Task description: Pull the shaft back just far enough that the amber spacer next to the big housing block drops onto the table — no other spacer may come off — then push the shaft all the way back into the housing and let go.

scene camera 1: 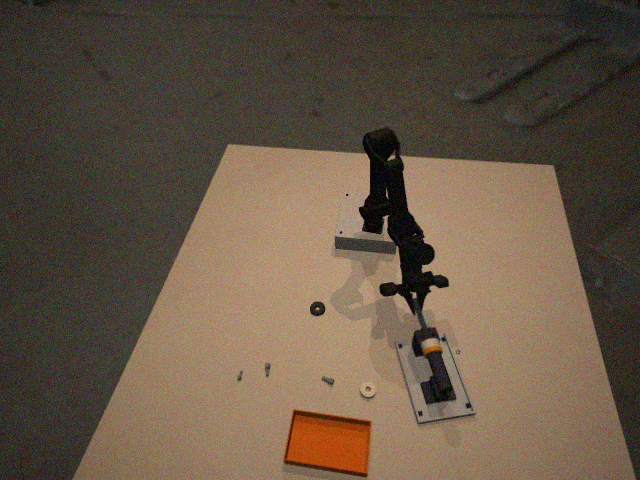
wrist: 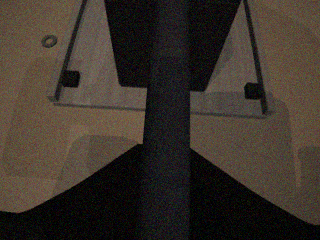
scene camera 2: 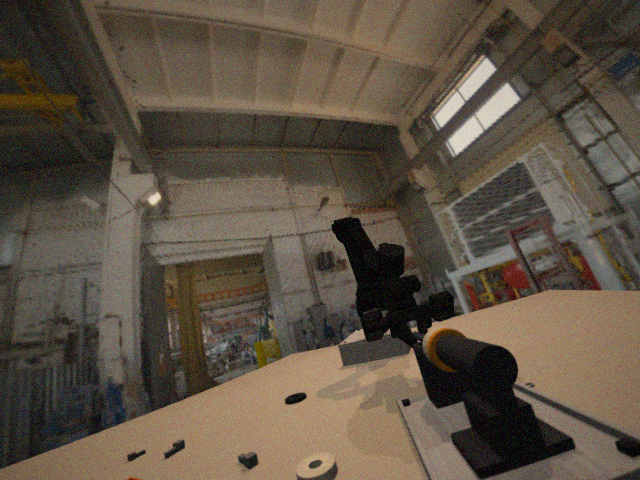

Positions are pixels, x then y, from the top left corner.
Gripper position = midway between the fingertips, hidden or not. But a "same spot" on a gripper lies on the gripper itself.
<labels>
gripper: scene camera 1; wrist; scene camera 2 425,351
same spot on fixture plate: (wrist: 103,62) = (scene camera 1: 441,346)
same spot on gripper: (wrist: 110,196) = (scene camera 1: 420,300)
</labels>
